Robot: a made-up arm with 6 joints. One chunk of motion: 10 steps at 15 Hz.
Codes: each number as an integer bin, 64 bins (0 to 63) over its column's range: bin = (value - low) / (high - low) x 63, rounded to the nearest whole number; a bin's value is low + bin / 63 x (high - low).
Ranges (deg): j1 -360.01..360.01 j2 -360.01..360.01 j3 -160..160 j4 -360.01..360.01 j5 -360.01..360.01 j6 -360.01..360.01
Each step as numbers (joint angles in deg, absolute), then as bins.
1 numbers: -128.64 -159.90 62.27 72.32 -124.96 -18.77
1 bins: 20 18 44 38 21 30
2 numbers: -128.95 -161.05 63.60 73.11 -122.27 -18.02
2 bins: 20 17 44 38 21 30
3 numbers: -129.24 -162.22 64.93 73.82 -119.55 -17.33
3 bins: 20 17 44 38 21 30
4 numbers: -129.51 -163.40 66.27 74.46 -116.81 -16.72
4 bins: 20 17 45 38 21 30
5 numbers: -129.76 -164.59 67.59 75.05 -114.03 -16.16
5 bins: 20 17 45 38 22 30
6 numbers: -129.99 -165.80 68.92 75.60 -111.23 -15.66
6 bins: 20 17 45 38 22 30
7 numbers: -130.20 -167.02 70.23 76.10 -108.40 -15.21
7 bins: 20 17 45 38 22 30
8 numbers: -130.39 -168.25 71.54 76.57 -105.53 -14.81
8 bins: 20 17 46 38 22 30
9 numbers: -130.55 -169.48 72.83 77.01 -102.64 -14.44
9 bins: 20 17 46 38 23 30
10 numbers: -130.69 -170.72 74.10 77.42 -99.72 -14.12
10 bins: 20 17 46 38 23 30
